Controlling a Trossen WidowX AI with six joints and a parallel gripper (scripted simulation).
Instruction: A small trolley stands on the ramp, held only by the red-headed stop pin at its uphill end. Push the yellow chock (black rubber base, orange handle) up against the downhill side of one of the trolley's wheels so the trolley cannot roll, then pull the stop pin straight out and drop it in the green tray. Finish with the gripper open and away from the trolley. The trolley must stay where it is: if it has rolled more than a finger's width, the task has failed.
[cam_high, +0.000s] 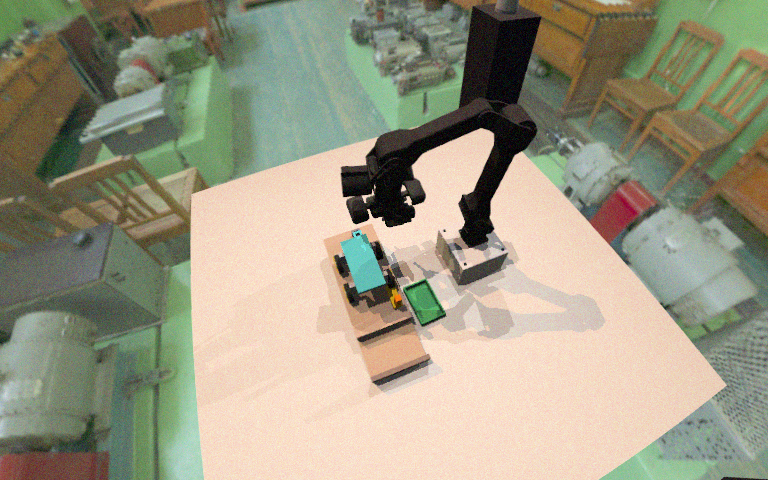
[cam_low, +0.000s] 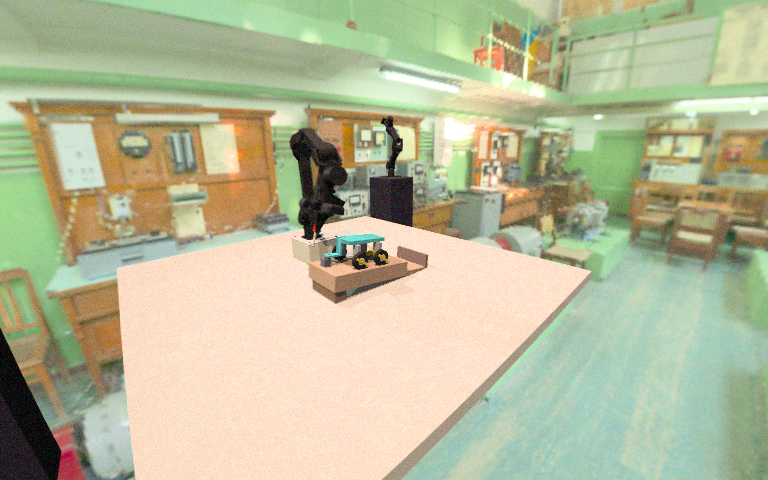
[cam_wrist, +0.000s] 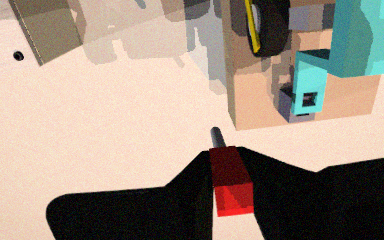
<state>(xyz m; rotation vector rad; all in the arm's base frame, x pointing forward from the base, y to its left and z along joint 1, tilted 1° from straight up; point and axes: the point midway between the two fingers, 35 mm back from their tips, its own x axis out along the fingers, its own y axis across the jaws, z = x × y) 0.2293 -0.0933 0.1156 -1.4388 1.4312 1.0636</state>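
Now: gripper tip 30 mm past the green tray, 200 mm to the right of it and 180 mm above it. The rest, counted from my gripper tip: trolley: 100 mm ahead, 100 mm to the left, 60 mm below; stop pin: right at my gripper tip; brown ramp: 100 mm ahead, 100 mm to the left, 130 mm below.
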